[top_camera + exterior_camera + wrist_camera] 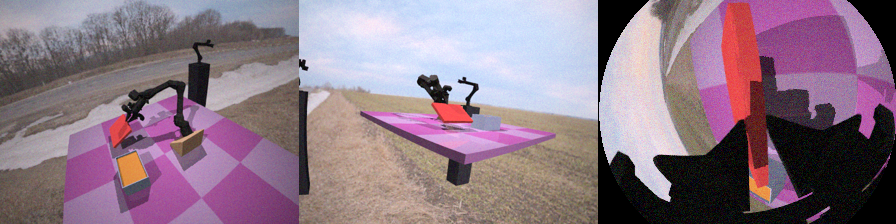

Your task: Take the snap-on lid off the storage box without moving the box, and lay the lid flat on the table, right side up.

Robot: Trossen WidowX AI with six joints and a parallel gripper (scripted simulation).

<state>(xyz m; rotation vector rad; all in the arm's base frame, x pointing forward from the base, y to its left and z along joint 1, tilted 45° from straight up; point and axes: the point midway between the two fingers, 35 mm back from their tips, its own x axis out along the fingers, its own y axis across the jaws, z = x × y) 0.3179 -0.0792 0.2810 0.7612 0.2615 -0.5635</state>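
The red lid lies 70 mm ahead of my gripper tip and 40 mm below it. Round my gripper tip: grey storage box 70 mm ahead, 340 mm to the left, 100 mm below.
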